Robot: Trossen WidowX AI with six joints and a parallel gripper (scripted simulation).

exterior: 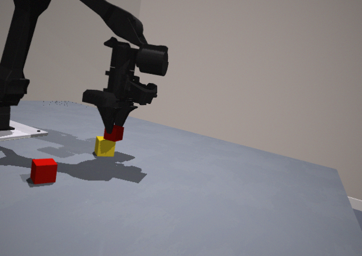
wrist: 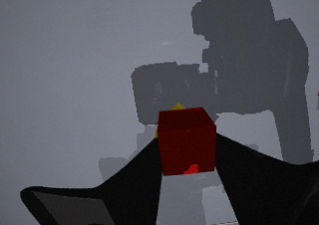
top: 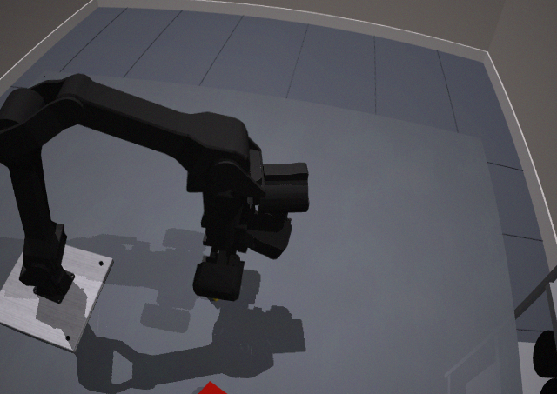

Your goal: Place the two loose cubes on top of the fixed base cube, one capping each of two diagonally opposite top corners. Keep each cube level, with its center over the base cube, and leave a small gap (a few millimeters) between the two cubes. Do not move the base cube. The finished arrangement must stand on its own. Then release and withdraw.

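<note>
Right now my gripper tip is 20 mm past the yellow base cube and 40 mm above it.
</note>
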